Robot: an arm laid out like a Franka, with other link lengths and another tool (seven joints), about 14 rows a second.
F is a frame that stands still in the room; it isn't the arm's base.
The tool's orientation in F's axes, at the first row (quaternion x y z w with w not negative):
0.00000, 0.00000, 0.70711, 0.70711
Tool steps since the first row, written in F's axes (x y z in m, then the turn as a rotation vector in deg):
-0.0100, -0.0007, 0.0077, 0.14, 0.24, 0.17
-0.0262, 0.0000, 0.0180, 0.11, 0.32, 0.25
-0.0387, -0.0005, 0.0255, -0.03, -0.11, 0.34
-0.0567, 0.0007, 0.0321, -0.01, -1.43, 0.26
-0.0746, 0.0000, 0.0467, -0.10, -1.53, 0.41
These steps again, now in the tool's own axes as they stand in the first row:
-0.0007, 0.0100, 0.0077, 0.24, -0.14, 0.17
0.0000, 0.0262, 0.0180, 0.32, -0.11, 0.25
-0.0005, 0.0387, 0.0255, -0.11, 0.03, 0.34
0.0007, 0.0567, 0.0321, -1.43, 0.01, 0.26
0.0000, 0.0746, 0.0467, -1.53, 0.10, 0.41

